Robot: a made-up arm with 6 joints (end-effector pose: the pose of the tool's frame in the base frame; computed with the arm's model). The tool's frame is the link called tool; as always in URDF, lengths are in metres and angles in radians. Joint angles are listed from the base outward.
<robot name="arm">
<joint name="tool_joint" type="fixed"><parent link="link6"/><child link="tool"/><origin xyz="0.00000 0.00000 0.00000" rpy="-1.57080 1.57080 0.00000"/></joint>
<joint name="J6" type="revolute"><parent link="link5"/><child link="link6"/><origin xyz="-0.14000 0.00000 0.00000" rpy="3.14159 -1.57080 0.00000"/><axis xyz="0 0 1"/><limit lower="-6.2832" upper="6.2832" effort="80" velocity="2.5"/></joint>
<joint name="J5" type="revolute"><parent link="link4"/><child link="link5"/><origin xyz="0.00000 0.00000 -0.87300" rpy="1.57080 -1.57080 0.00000"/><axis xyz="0 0 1"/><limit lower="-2.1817" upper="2.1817" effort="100" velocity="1.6"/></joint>
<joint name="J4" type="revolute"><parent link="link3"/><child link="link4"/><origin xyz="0.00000 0.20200 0.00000" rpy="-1.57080 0.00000 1.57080"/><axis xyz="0 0 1"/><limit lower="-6.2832" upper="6.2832" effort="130" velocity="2.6"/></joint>
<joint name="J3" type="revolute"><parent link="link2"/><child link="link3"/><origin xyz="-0.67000 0.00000 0.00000" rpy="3.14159 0.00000 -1.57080"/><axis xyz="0 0 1"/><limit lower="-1.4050" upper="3.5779" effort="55" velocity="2"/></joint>
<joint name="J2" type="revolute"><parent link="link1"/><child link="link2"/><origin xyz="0.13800 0.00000 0.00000" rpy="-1.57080 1.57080 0.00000"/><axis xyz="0 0 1"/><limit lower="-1.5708" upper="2.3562" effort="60" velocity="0.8"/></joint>
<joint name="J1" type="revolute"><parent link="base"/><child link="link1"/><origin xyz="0.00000 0.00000 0.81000"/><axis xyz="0 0 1"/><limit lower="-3.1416" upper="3.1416" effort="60" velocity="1"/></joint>
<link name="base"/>
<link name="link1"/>
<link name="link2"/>
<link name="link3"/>
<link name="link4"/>
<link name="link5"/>
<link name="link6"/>
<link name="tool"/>
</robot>
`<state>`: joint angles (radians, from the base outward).
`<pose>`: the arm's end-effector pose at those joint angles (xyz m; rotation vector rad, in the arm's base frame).
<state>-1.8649 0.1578 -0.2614 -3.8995 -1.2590 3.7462</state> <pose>-0.4360 -1.1234 1.3718 -0.6468 -0.4229 -2.5746</pose>
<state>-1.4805 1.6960 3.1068 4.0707 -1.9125 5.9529</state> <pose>0.1645 -0.6448 1.5866 0.3435 0.4025 0.6963</pose>
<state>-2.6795 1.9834 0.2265 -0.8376 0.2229 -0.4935</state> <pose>-0.7119 -0.3289 -0.4920 -1.5735 0.6390 1.7685</pose>
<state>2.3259 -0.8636 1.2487 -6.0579 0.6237 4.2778</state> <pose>0.7552 -0.8290 1.9456 -1.3405 0.2712 -1.0743</pose>
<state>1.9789 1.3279 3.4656 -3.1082 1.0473 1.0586</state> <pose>-0.0811 0.1978 1.7232 -1.8483 -1.3514 -1.7480</pose>
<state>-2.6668 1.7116 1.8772 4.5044 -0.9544 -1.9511</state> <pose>-1.4654 -0.8789 1.0957 -2.0579 2.2142 -0.6817</pose>
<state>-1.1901 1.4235 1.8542 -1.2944 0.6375 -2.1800</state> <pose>0.5210 -1.5175 1.5240 1.8677 -2.1812 1.2325</pose>
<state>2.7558 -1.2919 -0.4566 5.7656 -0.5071 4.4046</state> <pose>-0.0643 -0.0102 1.8284 -0.3919 -2.5371 -1.2602</pose>
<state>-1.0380 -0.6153 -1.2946 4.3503 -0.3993 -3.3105</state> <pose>0.3841 -0.5512 0.8998 -0.6111 0.6827 -0.3731</pose>
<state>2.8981 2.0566 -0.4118 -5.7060 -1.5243 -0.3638</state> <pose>-0.0745 0.0971 -0.1175 2.8529 0.6594 1.0748</pose>
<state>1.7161 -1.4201 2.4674 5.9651 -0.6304 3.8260</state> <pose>0.1431 -1.1562 0.1506 -0.2373 0.4642 -1.5494</pose>
